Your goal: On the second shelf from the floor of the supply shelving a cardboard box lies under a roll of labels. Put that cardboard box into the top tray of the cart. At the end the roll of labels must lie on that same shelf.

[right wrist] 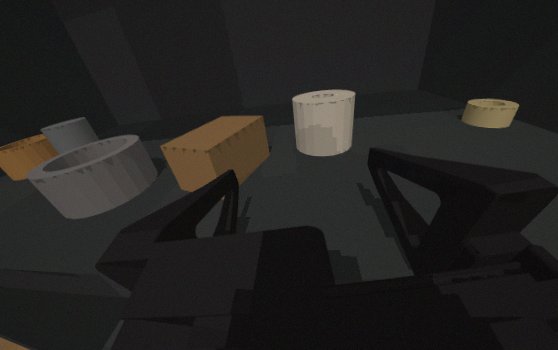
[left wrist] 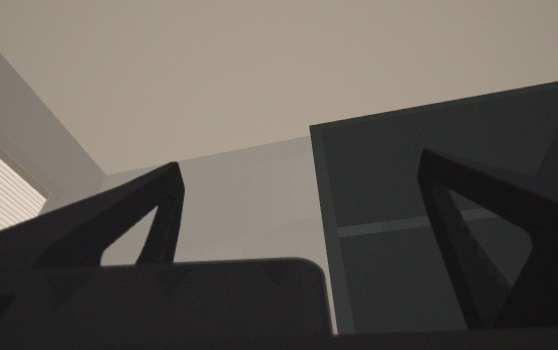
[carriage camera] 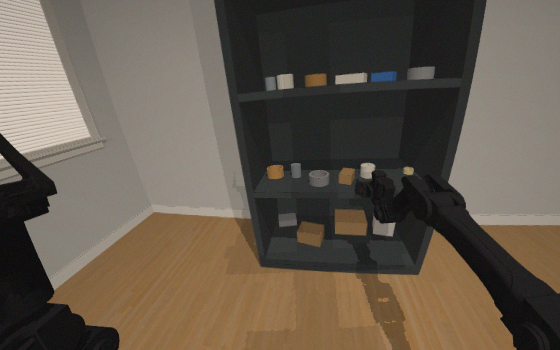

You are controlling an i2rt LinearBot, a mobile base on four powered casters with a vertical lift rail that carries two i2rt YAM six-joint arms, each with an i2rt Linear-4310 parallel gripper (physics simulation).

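The small brown cardboard box (carriage camera: 346, 176) (right wrist: 215, 147) lies on the second shelf board (carriage camera: 300, 189) (right wrist: 295, 205), nothing on top of it. The white roll of labels (carriage camera: 367, 170) (right wrist: 324, 125) stands upright on the same board, to the right of the box and apart from it. My right gripper (carriage camera: 371, 194) (right wrist: 300, 166) is open and empty, in front of the roll with a gap; its left finger overlaps the box's lower edge in the right wrist view. My left gripper (left wrist: 299, 168) is open and empty, pointing up toward the ceiling and shelving top. The cart does not show.
On the same board stand an orange ring (carriage camera: 275, 172), a grey cup (carriage camera: 296, 170), a grey bowl (carriage camera: 319, 182) (right wrist: 100, 185) and a yellow tape roll (carriage camera: 408, 170) (right wrist: 490, 115). Below are larger boxes (carriage camera: 350, 222). The shelving's right side post (carriage camera: 465, 115) stands behind the right arm.
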